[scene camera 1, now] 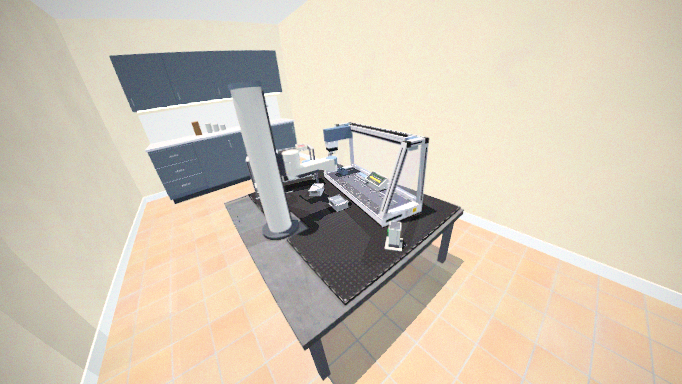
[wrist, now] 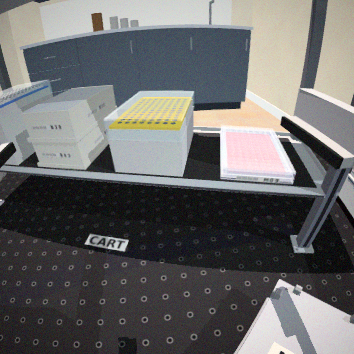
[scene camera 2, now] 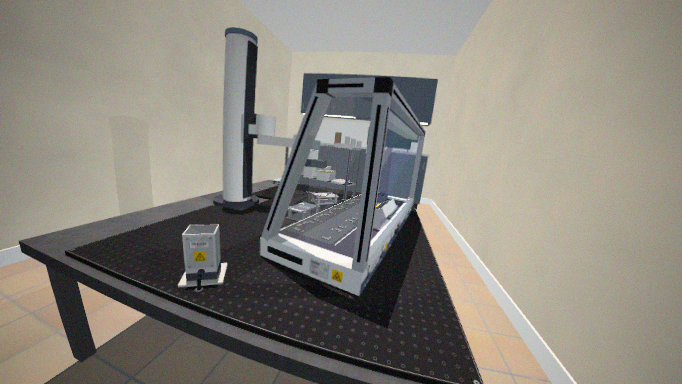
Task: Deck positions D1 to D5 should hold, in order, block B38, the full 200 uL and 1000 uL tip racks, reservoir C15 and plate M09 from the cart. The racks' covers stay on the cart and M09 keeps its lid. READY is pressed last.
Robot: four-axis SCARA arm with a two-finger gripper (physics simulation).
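Observation:
On the cart's lower shelf (wrist: 210,185) in the wrist view, a white block (wrist: 55,122), its label apparently B38, lies on a similar block (wrist: 65,154). Left of them stands a blue-lined tip rack (wrist: 20,127), cut off by the edge. To their right stands a yellow-topped tip rack (wrist: 150,150) with clear walls around its top. Lidded pink plate M09 (wrist: 257,152) lies at the right. My gripper (wrist: 146,111) is open and empty, fingers at the view's two sides, in front of the shelf. The deck (scene camera 1: 360,187) (scene camera 2: 320,225) shows bare positions. Reservoir C15 and READY cannot be made out.
A white frame (scene camera 1: 392,182) (scene camera 2: 375,180) surrounds the deck. Two low stands (scene camera 1: 316,189) (scene camera 1: 338,202) are beside it; one stand (wrist: 310,330) shows below in the wrist view. A cart post (wrist: 325,210) rises at the right. A small box (scene camera 1: 395,234) (scene camera 2: 201,250) stands near the table edge.

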